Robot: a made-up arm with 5 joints.
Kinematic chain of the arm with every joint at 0, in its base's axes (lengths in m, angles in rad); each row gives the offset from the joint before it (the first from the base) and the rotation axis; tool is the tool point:
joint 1: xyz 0 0 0.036 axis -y
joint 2: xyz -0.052 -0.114 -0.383 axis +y
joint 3: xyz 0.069 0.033 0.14 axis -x
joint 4: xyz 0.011 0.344 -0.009 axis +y
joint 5: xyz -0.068 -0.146 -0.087 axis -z
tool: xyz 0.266 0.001 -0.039
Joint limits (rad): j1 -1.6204..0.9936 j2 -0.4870..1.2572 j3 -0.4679..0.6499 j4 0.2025..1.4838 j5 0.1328..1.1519
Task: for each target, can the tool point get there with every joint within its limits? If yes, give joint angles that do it. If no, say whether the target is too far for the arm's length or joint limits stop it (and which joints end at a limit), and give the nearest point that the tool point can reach.
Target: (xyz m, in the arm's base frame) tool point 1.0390 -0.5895 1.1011
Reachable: no: too far | nearest point 0.4229 -0.0546 0.0135 | short by 1.360 m
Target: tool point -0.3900 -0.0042 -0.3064
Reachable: yes | joints -0.6730 0.8792 0.1810 1.0068 0.2977
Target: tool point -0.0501 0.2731 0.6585
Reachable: no: joint limits stop it (at a limit: joint 1, joint 2, joint 4, joint 5) | nearest point -0.3763 0.0587 0.2026 | short by 0.600 m
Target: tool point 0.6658 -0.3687 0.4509
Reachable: no: joint limits stop it (at a limit: joint 1, joint 3, joint 4) | nearest point 0.4157 -0.0789 0.0036 | short by 0.589 m
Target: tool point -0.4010 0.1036 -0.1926
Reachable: yes | joints -1.2541 0.1978 -0.2771 0.6449 0.2681
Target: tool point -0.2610 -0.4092 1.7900
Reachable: no: too far | nearest point -0.4091 -0.0867 0.2422 | short by 1.588 m
